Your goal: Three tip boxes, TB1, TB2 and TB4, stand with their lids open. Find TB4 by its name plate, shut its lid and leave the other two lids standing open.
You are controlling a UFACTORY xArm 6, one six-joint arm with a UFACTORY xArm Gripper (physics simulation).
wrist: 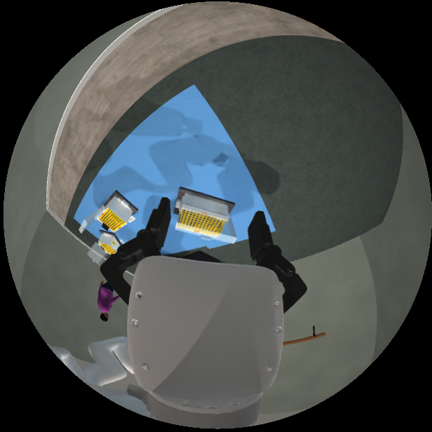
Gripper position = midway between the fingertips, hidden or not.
In view: my gripper (211,213) and a clear lid (208,224).
